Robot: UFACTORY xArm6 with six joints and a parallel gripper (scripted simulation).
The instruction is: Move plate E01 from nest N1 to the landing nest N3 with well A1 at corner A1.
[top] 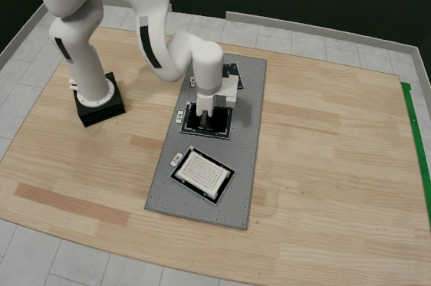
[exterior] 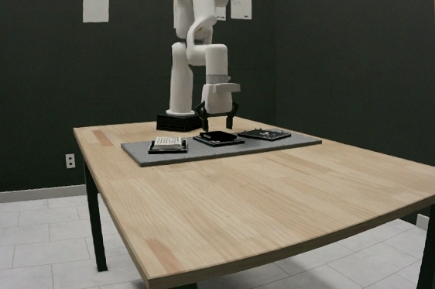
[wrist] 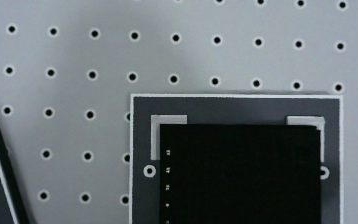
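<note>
Right now my hand is 30 mm above the black plate E01. The rest, counted from my hand: white plate E07: 190 mm to the right, 30 mm below, 10 mm ahead; then nest N3: 40 mm below.
</note>
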